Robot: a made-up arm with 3 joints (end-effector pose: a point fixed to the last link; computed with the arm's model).
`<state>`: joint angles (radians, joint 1 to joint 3).
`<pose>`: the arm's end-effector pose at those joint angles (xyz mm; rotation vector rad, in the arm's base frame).
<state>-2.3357 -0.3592 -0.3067</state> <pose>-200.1 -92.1 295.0 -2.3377 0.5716 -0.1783</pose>
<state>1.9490 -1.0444 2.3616</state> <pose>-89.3 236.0 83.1 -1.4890 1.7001 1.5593</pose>
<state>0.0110 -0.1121 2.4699</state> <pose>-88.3 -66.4 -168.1 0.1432 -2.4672 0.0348</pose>
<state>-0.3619 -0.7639 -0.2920</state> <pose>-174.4 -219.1 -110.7 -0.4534 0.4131 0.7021</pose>
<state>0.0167 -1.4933 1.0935</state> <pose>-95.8 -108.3 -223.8 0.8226 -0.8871 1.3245</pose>
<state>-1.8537 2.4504 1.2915</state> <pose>-72.2 -253.5 169.8 1.4838 1.9293 0.7684</pose>
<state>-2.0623 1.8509 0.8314</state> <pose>-83.6 -242.7 188.8 -1.9962 -2.3529 -0.5232</pose>
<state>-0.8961 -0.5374 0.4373</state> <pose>-168.1 -280.1 -23.6 -0.7433 -0.1592 0.6772</pose>
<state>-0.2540 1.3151 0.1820</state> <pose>-125.9 -37.4 -201.5 -0.3354 -0.3214 -1.2874</pose>
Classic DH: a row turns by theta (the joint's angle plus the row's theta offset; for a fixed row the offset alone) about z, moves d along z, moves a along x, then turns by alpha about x. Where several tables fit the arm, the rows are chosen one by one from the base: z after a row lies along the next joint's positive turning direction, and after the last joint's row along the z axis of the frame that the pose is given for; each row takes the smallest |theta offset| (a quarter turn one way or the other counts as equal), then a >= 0, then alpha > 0; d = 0 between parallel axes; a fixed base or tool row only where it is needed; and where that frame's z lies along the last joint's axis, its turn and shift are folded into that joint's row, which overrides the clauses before.
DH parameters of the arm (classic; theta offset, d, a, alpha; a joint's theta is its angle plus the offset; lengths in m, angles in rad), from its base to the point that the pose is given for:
base (fixed): 1.5708 0.0556 0 1.5708
joint 1: 0 -0.0967 -0.0652 1.5708
joint 2: -1.5708 0.2165 0.053 1.5708
joint 3: 0 0.0046 0.0517 1.5708
tool (fixed): 3.1416 -0.0329 0 0

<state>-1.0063 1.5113 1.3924</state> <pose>-103.1 -249.9 -60.4 -1.7576 -1.7792 -0.6334</pose>
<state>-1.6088 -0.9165 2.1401</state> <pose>-91.5 -239.6 130.7 -0.0960 -0.9184 1.6704</pose>
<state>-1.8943 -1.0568 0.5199</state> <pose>-132.8 -212.7 272.9 -1.3994 0.6182 1.0806</pose>
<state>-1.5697 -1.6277 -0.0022</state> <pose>-86.1 -249.5 224.9 -1.1826 1.2518 1.2506</pose>
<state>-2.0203 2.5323 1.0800</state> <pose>-59.7 -235.4 206.6 1.2844 2.0794 0.8169</pose>
